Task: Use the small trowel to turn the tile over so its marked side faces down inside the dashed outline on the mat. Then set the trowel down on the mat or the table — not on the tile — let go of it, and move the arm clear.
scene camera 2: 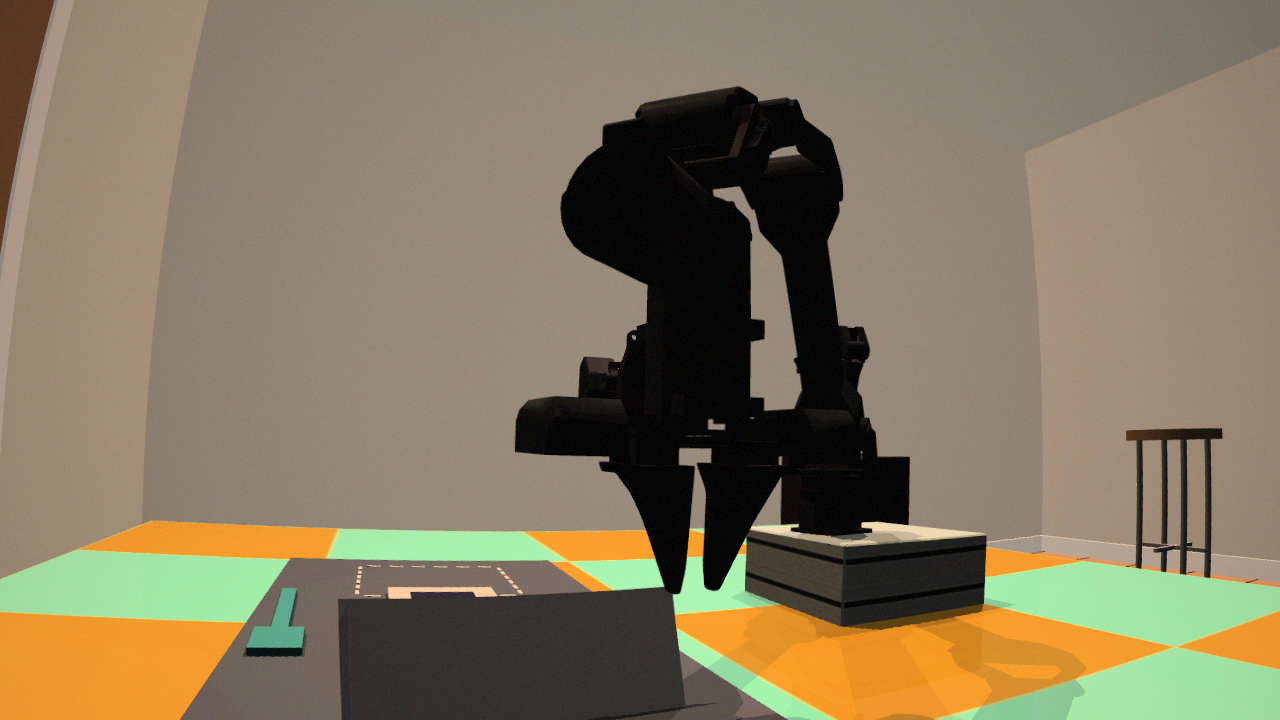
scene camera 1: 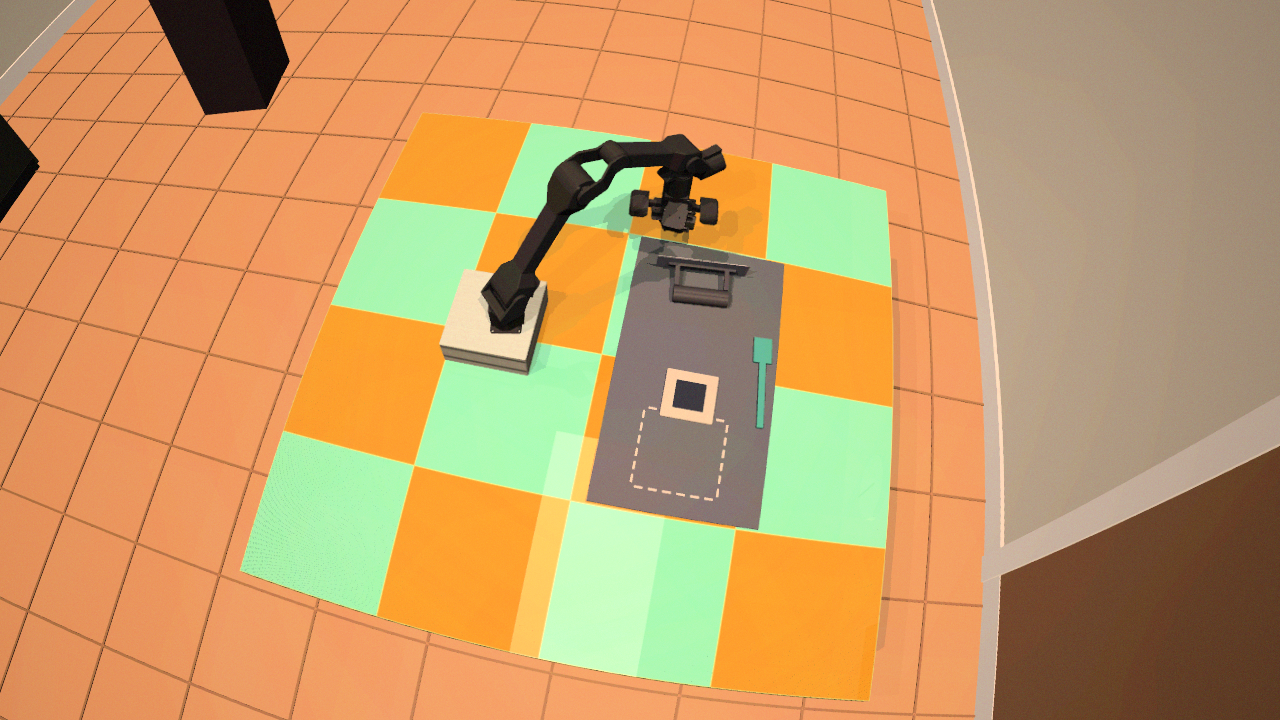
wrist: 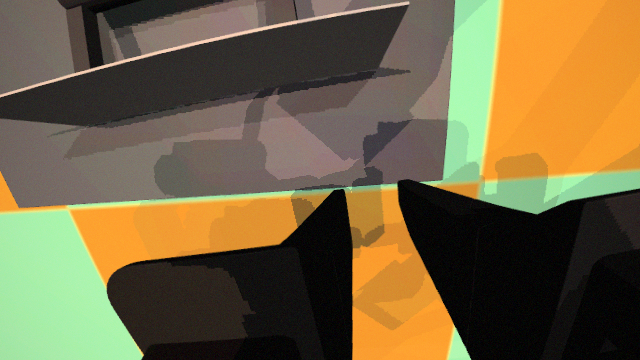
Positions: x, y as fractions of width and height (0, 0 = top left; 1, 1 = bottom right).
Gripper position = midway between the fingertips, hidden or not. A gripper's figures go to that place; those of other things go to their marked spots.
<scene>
My gripper (scene camera 2: 0.54, 0.82): 40 cm from the lens. A small green trowel (scene camera 2: 0.22, 0.89): 59 cm from the lens.
</scene>
